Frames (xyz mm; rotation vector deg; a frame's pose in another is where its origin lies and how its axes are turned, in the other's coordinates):
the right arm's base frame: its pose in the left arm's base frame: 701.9 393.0 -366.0 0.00 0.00 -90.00
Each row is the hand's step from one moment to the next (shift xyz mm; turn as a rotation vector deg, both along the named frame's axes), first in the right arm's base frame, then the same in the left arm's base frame.
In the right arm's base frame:
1: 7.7 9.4 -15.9 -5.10 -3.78 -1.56
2: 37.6 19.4 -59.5 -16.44 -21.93 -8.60
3: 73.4 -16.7 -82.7 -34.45 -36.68 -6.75
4: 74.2 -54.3 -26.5 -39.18 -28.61 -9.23
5: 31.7 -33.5 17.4 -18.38 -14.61 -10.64
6: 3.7 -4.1 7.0 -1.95 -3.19 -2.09
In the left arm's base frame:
1: 9.4 -7.7 -15.9 -3.78 5.10 -1.56
2: 19.4 -37.6 -59.5 -21.93 16.44 -8.60
3: -16.7 -73.4 -82.7 -36.68 34.45 -6.75
4: -54.3 -74.2 -26.5 -28.61 39.18 -9.23
5: -33.5 -31.7 17.4 -14.61 18.38 -10.64
6: -4.1 -3.7 7.0 -3.19 1.95 -2.09

